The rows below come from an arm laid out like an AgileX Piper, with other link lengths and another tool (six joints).
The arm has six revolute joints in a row. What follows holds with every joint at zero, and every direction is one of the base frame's. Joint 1 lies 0.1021 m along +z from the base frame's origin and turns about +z. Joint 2 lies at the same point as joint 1 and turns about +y. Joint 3 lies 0.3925 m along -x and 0.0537 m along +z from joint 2 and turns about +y. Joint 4 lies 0.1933 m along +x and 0.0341 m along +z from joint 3 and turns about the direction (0.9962, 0, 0.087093). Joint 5 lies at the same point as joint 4 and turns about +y. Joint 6 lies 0.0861 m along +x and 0.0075 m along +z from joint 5 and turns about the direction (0.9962, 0, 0.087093). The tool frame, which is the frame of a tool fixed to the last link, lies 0.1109 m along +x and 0.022 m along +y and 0.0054 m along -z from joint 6; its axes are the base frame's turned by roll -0.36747, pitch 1.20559 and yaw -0.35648 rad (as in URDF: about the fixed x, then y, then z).
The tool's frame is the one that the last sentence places.
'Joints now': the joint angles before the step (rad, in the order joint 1, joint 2, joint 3, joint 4, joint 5, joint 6). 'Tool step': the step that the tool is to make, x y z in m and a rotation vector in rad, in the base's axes. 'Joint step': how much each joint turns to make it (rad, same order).
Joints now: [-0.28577 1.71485 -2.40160 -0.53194 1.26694 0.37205]
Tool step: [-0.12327 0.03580 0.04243 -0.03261 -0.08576 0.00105]
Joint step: [0.00003 -0.30918 0.21335 -0.00181 0.00075 -0.00764]
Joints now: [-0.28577 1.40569 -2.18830 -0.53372 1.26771 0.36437]
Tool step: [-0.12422 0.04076 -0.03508 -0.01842 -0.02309 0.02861]
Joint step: [0.00008 -0.37859 0.44815 0.00431 -0.09744 0.02712]
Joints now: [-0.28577 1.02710 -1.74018 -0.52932 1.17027 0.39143]
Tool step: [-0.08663 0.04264 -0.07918 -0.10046 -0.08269 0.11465]
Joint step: [0.00002 -0.38856 0.51201 0.02483 -0.26706 -0.00295]
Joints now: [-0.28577 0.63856 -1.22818 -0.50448 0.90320 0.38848]
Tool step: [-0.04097 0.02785 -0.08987 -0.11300 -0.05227 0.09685]
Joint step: [0.00002 -0.29374 0.40059 0.00672 -0.22964 -0.03715]
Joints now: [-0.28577 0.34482 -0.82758 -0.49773 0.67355 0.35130]
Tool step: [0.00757 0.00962 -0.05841 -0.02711 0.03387 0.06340]
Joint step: [-0.00001 -0.08105 0.23773 0.00007 -0.15050 -0.00180]
